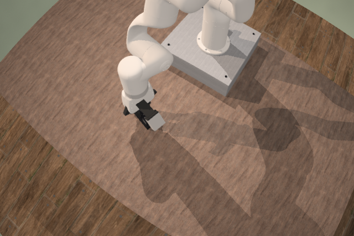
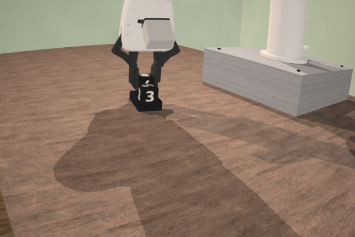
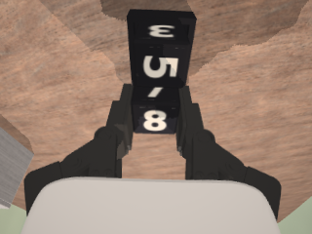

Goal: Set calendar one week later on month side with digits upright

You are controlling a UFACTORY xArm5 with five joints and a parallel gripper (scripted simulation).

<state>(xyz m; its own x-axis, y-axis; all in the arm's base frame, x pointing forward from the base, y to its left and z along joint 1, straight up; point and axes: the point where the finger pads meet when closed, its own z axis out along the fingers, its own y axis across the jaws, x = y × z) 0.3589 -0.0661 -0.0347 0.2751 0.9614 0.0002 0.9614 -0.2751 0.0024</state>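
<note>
My gripper is now 1 cm short of the tray, 2 cm to the right of it and 4 cm above it. The rest, counted from my hand: cube (1 cm ahead, 3 cm to the left, 2 cm below).
</note>
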